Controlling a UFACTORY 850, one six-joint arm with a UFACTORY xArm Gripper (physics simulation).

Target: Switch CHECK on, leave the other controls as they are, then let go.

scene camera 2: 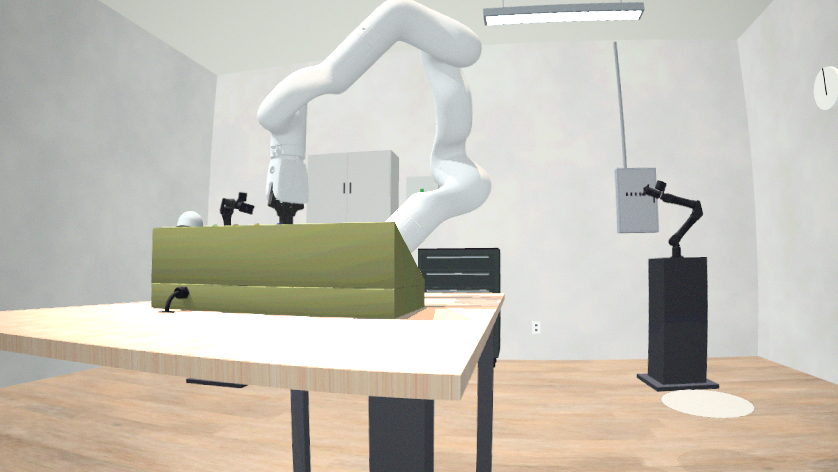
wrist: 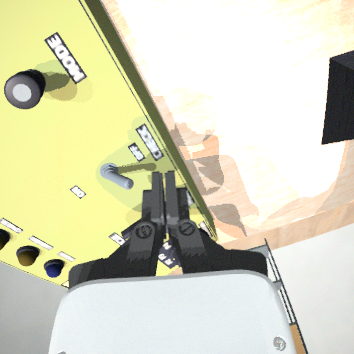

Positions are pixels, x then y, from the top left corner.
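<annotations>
My gripper appears in scene camera 2 (285, 233); my gripper is likewise visible in the wrist view (164, 183).
</annotations>
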